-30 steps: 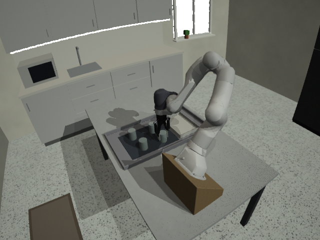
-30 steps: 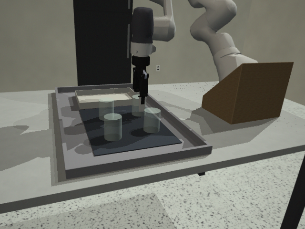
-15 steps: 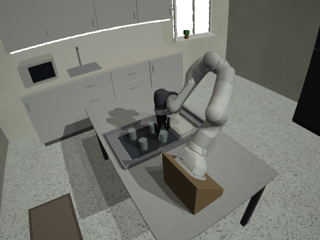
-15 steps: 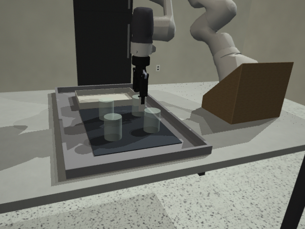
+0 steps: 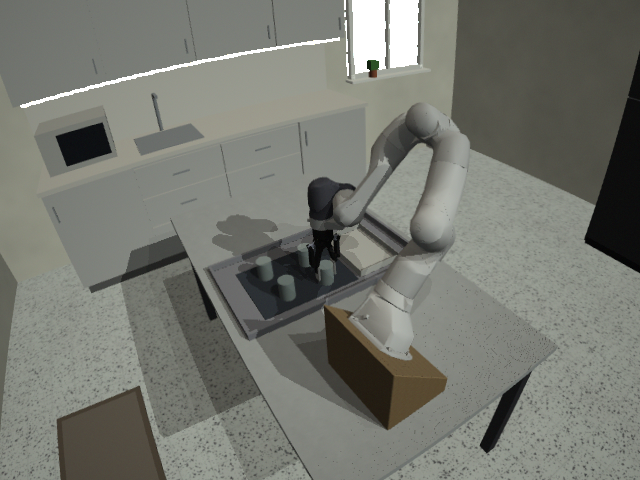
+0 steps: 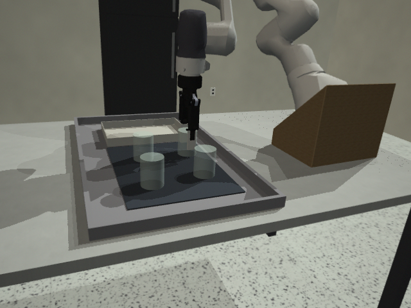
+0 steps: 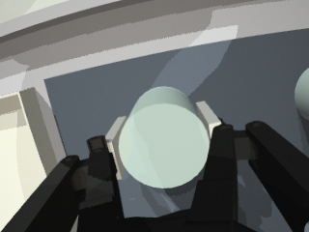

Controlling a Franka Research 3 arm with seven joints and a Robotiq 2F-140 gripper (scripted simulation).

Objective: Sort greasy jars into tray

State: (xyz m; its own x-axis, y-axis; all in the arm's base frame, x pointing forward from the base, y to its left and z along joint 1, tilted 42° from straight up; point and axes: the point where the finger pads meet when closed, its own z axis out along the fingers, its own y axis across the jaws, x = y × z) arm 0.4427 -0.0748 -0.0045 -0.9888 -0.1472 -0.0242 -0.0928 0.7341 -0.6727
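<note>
Right now my hand is 11 cm short of the white tray, 22 cm to the left of it and 5 cm above it. The rest, counted from my hand: steel table top 11 cm ahead, 1 cm to the right, 6 cm below; then dark drying mat 8 cm ahead, 10 cm to the left, 6 cm below.
</note>
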